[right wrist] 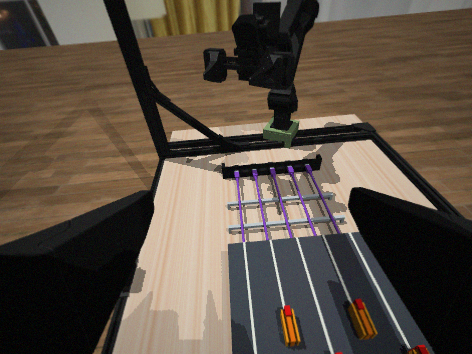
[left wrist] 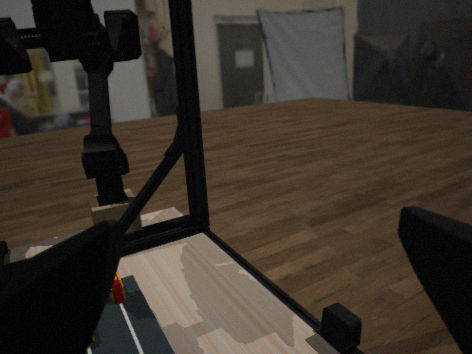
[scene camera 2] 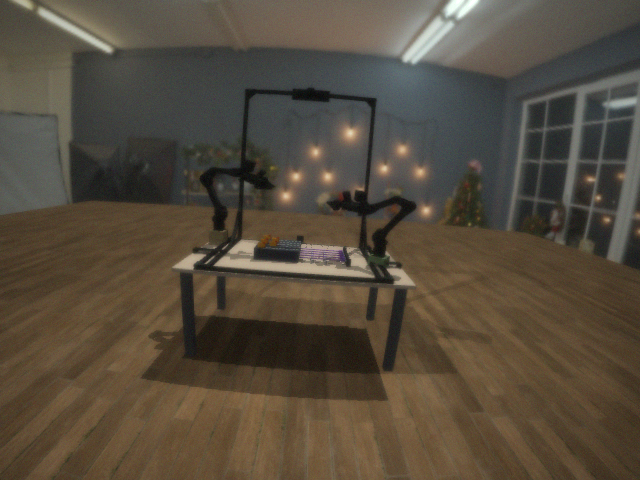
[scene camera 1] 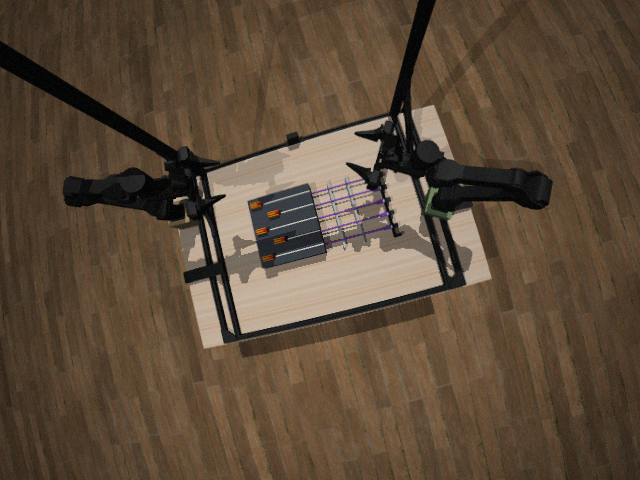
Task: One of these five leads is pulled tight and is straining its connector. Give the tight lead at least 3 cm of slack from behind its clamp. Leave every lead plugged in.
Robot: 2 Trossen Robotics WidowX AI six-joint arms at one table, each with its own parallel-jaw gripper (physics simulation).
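Note:
Five purple leads run from a black connector strip across two grey bars to a dark box. They continue over its top as white lines to orange-and-red clamps. The leads look straight, and all seem plugged in; I cannot tell which is tight. My left gripper is open and empty, above the table near the strip's upper end in scene camera 1. My right gripper is open and empty, high left of the box.
A black frame runs around the wooden table, with tall posts at the back. A small black block sits on the back rail. A green base carries the left arm.

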